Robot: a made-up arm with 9 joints. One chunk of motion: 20 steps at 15 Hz.
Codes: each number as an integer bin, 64 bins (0 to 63) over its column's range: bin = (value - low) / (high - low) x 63, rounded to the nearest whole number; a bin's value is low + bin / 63 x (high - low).
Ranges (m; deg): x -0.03..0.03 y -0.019..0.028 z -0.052..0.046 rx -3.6..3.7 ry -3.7..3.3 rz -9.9..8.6
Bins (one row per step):
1: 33 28 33 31 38 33
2: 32 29 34 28 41 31
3: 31 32 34 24 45 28
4: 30 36 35 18 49 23
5: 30 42 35 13 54 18
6: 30 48 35 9 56 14
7: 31 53 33 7 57 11
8: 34 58 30 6 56 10
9: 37 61 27 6 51 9
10: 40 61 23 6 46 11
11: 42 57 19 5 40 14
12: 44 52 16 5 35 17
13: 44 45 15 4 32 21
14: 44 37 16 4 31 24
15: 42 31 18 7 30 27
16: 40 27 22 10 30 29
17: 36 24 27 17 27 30
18: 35 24 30 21 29 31
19: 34 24 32 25 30 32
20: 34 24 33 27 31 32
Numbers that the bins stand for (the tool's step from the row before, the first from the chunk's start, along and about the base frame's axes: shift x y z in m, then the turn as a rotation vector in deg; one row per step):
1: 0.00143 0.00189 -0.00067 -0.008 0.522 -0.210
2: 0.00048 0.00263 0.00089 -0.356 0.856 -0.797
3: -0.00048 0.00487 0.00089 -0.819 1.300 -1.678
4: -0.00143 0.00786 0.00244 -1.514 1.744 -3.146
5: -0.00143 0.01233 0.00244 -2.094 2.300 -4.614
6: -0.00143 0.01681 0.00244 -2.557 2.522 -5.789
7: -0.00048 0.02054 -0.00067 -2.789 2.633 -6.670
8: 0.00238 0.02427 -0.00533 -2.905 2.522 -6.963
9: 0.00524 0.02651 -0.01000 -2.905 1.967 -7.257
10: 0.00810 0.02651 -0.01622 -2.905 1.411 -6.670
11: 0.01000 0.02352 -0.02244 -3.021 0.744 -5.789
12: 0.01190 0.01979 -0.02711 -3.021 0.189 -4.908
13: 0.01190 0.01457 -0.02867 -3.137 -0.144 -3.733
14: 0.01190 0.00860 -0.02711 -3.137 -0.256 -2.852
15: 0.01000 0.00413 -0.02400 -2.789 -0.367 -1.971
16: 0.00810 0.00114 -0.01778 -2.441 -0.367 -1.384
17: 0.00429 -0.00110 -0.01000 -1.630 -0.700 -1.090
18: 0.00333 -0.00110 -0.00533 -1.167 -0.478 -0.797
19: 0.00238 -0.00110 -0.00222 -0.703 -0.367 -0.503
20: 0.00238 -0.00110 -0.00067 -0.471 -0.256 -0.503

